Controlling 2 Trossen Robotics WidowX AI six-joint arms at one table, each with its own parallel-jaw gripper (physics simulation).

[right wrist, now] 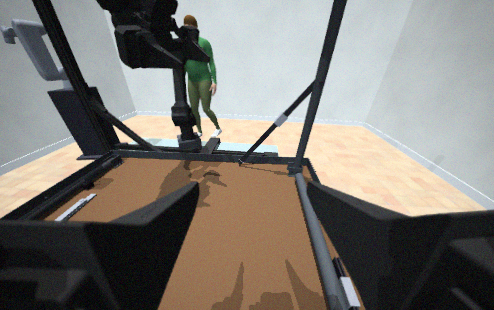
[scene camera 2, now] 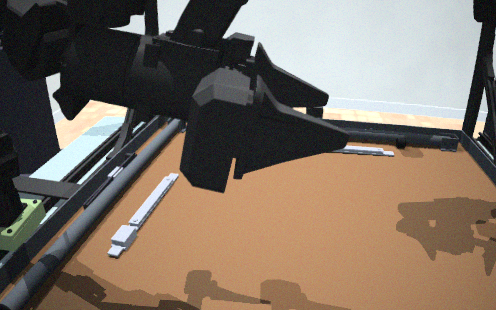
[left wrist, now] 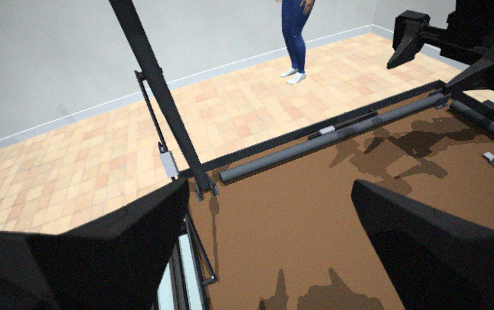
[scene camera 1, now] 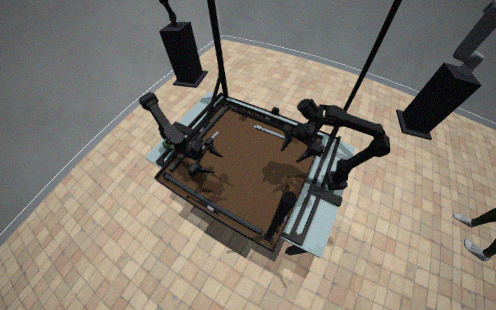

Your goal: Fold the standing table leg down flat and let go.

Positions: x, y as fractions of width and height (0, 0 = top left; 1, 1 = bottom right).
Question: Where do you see a brown tabletop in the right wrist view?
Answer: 0.51, 0.76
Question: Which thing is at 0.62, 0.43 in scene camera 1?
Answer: My left gripper.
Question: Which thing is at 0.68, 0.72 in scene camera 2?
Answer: A brown tabletop.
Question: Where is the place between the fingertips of my right gripper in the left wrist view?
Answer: At 0.84, 0.25
